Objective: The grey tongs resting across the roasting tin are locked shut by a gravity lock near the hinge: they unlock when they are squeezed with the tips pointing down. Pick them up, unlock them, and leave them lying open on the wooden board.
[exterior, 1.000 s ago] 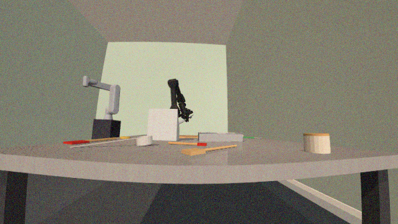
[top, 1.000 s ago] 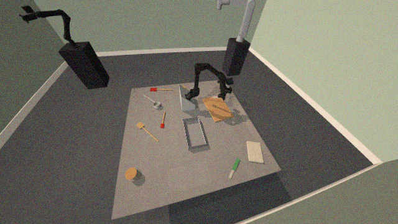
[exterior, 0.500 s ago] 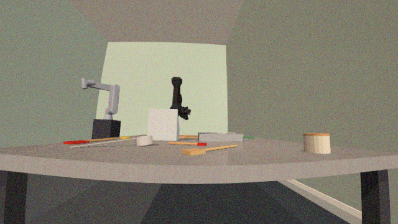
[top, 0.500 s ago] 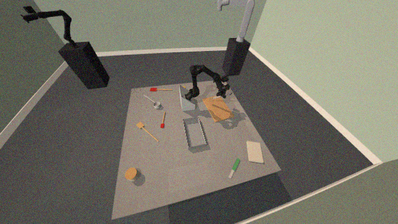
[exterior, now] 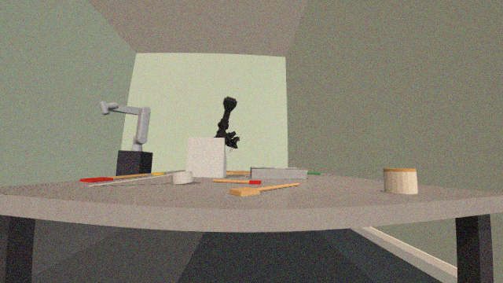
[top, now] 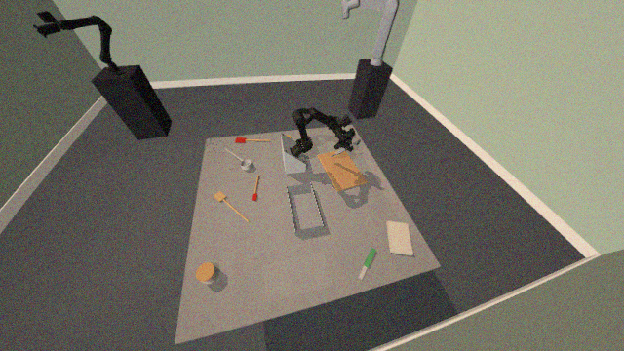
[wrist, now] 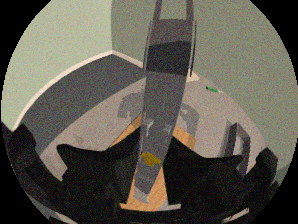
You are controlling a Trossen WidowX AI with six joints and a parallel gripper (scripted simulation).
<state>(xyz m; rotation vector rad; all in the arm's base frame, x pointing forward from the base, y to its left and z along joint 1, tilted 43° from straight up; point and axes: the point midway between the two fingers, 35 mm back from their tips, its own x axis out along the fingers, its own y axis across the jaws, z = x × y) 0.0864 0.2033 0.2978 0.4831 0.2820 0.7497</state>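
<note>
Right now the yellow lock piece is 3 cm behind my gripper tip, 2 cm to the right of it and 1 cm above it. Round my gripper tip: pale block (56 cm ahead, 19 cm below, 10 cm to the left); wooden board (20 cm below, 3 cm to the right, 3 cm behind); roasting tin (39 cm to the right, 24 cm ahead, 18 cm below).
</note>
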